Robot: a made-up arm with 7 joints. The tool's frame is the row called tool. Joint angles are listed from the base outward.
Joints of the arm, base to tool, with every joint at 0 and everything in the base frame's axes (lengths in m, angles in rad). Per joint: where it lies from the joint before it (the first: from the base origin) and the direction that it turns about. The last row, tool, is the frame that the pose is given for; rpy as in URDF.
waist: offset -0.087 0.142 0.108 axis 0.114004 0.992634 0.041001
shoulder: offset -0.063 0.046 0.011 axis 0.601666 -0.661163 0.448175
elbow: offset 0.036 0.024 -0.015 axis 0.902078 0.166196 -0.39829
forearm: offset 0.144 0.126 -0.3 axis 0 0 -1
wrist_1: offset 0.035 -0.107 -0.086 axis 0 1 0
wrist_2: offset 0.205 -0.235 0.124 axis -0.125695 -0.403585 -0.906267
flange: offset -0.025 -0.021 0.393 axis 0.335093 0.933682 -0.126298
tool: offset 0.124 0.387 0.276 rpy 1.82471 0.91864 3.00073
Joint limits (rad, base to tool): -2.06..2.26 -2.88..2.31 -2.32..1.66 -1.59..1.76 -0.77..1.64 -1.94..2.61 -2..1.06
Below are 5 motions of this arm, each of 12 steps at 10 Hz.
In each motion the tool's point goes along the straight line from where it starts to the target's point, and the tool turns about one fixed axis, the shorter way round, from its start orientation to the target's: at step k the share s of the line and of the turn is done. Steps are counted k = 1, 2, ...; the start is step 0. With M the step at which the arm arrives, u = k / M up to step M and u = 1 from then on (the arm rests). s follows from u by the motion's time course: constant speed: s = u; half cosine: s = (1 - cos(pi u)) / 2; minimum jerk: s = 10 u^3 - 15 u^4 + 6 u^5.
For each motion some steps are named. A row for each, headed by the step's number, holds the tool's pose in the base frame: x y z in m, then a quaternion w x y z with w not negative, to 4 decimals.
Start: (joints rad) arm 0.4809 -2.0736 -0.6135 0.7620 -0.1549 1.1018 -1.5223
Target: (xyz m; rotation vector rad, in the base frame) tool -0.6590 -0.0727 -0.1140 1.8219 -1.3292 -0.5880
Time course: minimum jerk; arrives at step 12
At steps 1, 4, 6, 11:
1: -0.2401 -0.2637 -0.1412 0.4084 0.8454 -0.1257 0.3205
4: -0.3263 -0.2244 -0.1356 0.4229 0.8534 -0.2201 0.2110
6: -0.4485 -0.1687 -0.1276 0.4280 0.8338 -0.3453 0.0487
11: -0.6569 -0.0737 -0.1141 0.3951 0.7200 -0.5226 -0.2291

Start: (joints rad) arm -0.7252 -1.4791 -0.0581 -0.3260 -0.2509 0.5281 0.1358
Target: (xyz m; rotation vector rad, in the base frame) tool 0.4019 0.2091 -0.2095 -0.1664 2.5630 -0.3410
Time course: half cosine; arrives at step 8
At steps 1, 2, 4, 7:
1: 0.4391 0.1478 0.2768 0.4943 -0.0002 0.8692 -0.0118
2: 0.4349 0.1547 0.2220 0.4707 -0.0072 0.8819 -0.0249
4: 0.4213 0.1772 0.0433 0.3910 -0.0301 0.9174 -0.0676
7: 0.4034 0.2067 -0.1903 0.2812 -0.0594 0.9500 -0.1222

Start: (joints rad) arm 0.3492 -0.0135 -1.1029 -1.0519 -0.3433 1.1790 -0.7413
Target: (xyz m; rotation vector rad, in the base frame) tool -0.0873 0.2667 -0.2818 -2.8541 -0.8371 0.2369
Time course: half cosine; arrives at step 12
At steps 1, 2, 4, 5, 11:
1: -0.2667 0.6608 0.0630 0.4279 -0.7683 0.3278 0.3453
2: -0.2576 0.6408 0.0455 0.4150 -0.7911 0.2987 0.3358
4: -0.2242 0.5674 -0.0187 0.3623 -0.8634 0.1883 0.2964
5: -0.2022 0.5191 -0.0610 0.3232 -0.9008 0.1132 0.2669
11: -0.0904 0.2735 -0.2758 0.0860 -0.9554 -0.2695 0.0847

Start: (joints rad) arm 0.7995 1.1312 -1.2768 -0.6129 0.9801 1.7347 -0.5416
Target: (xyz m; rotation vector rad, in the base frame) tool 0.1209 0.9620 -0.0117 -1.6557 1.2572 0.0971
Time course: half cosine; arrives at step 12
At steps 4, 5, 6, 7, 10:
4: 0.3754 1.1162 -0.0340 0.5892 -0.6062 0.5163 -0.1369
5: 0.3345 1.0914 -0.0304 0.5775 -0.6210 0.5187 -0.1086
6: 0.2905 1.0648 -0.0266 0.5642 -0.6361 0.5205 -0.0781
7: 0.2466 1.0382 -0.0227 0.5501 -0.6504 0.5217 -0.0476
10: 0.1436 0.9758 -0.0137 0.5142 -0.6804 0.5217 0.0244

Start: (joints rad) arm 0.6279 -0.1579 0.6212 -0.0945 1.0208 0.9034 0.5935
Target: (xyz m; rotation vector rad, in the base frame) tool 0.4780 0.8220 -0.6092 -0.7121 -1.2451 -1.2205
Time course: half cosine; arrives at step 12
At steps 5, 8, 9, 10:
5: 0.4255 0.3951 -0.7982 0.3627 -0.5213 -0.6706 -0.3835
8: 0.4571 0.6524 -0.6843 0.5068 -0.3981 -0.5985 -0.4758
9: 0.4658 0.7227 -0.6532 0.5421 -0.3608 -0.5735 -0.4971
10: 0.4724 0.7766 -0.6293 0.5677 -0.3312 -0.5529 -0.5121

